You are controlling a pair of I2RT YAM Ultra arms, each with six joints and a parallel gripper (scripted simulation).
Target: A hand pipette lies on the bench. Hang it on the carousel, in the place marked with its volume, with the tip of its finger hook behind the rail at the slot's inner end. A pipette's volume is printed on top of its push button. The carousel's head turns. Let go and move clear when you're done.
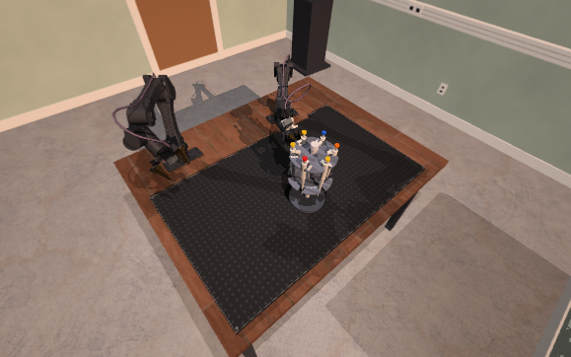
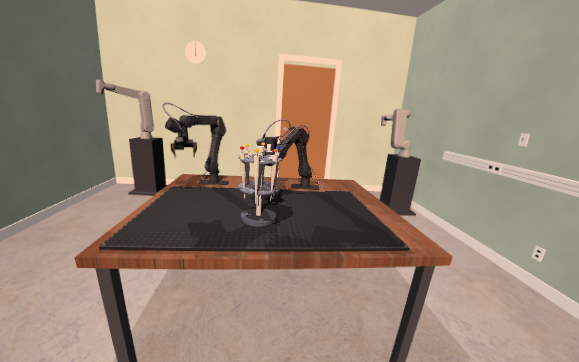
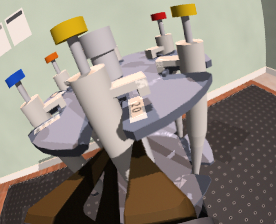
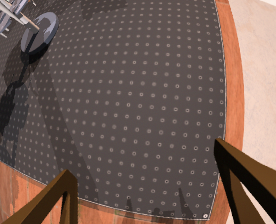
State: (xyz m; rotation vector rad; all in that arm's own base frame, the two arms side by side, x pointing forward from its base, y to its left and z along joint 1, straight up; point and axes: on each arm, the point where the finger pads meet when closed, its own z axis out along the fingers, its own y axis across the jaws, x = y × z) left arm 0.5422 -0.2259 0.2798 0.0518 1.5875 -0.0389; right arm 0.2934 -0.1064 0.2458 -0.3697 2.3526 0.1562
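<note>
The pipette is 10 mm to the right of my left hand and 20 mm below it.
</note>
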